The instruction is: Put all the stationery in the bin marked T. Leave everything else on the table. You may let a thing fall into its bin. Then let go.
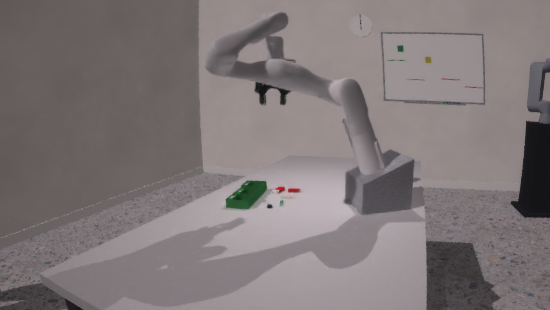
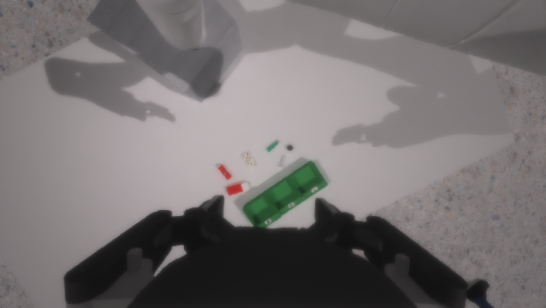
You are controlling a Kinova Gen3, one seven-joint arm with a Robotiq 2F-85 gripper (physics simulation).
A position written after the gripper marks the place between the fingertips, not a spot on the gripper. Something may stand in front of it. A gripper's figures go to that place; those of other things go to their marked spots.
Labels:
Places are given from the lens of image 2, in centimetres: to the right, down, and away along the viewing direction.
gripper (image 2: 269,206): 0, 5, 15
green divided bin (image 2: 269,206): -1, 16, 51

